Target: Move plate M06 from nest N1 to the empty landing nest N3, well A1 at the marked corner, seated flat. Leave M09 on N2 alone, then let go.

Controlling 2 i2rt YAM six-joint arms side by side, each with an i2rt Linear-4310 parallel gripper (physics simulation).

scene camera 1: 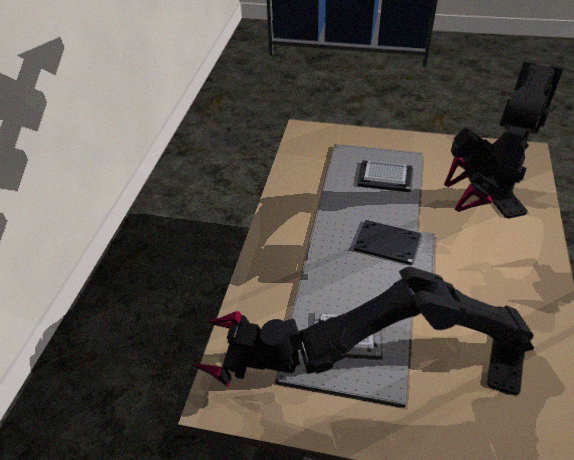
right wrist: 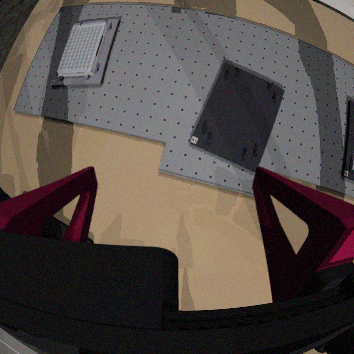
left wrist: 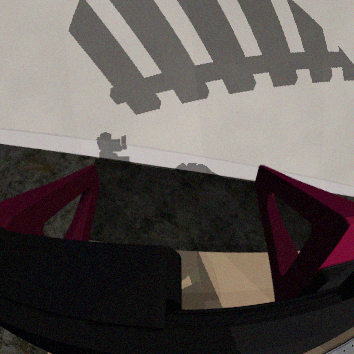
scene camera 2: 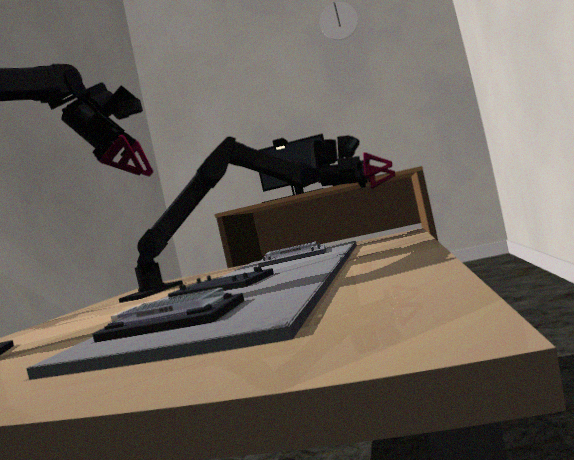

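A clear plate [scene camera 1: 385, 172] [scene camera 2: 172, 306] sits on a dark nest [scene camera 2: 170, 327] at the top of scene camera 1. Another plate [scene camera 1: 367, 342] [scene camera 2: 292, 251] [right wrist: 82, 50] sits on a nest at the other end, partly hidden by the left arm in scene camera 1. I cannot read which is M06 or M09. The bare dark nest [scene camera 1: 387, 242] [scene camera 2: 220, 281] [right wrist: 237, 117] lies between them, with a white mark at one corner. My left gripper [scene camera 1: 203, 343] [scene camera 2: 392, 168] [left wrist: 176, 173] is open and empty past the table's left edge. My right gripper [scene camera 1: 451, 198] [scene camera 2: 147, 174] [right wrist: 174, 175] is open and empty, raised beside the board.
The grey perforated board [scene camera 1: 345, 285] [scene camera 2: 280, 310] [right wrist: 140, 100] carries the nests. The left arm [scene camera 1: 370, 317] [scene camera 2: 190, 205] reaches across the board's lower end in scene camera 1. A wooden cabinet [scene camera 2: 320, 189] with a monitor stands behind the table in scene camera 2.
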